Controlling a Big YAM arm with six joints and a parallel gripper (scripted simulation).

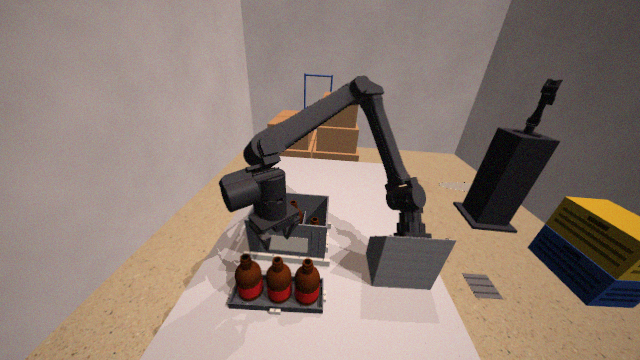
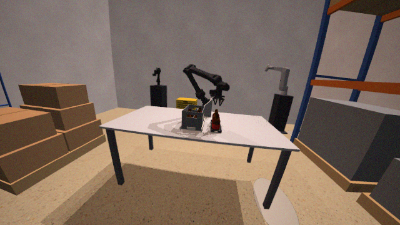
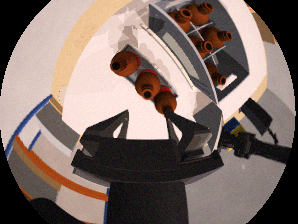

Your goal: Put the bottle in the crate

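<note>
My gripper is now 150 mm above the brown bottle. The rest, counted from my hand: grey crate 220 mm to the right, 150 mm below, 20 mm ahead; then dark tray 220 mm below.
</note>
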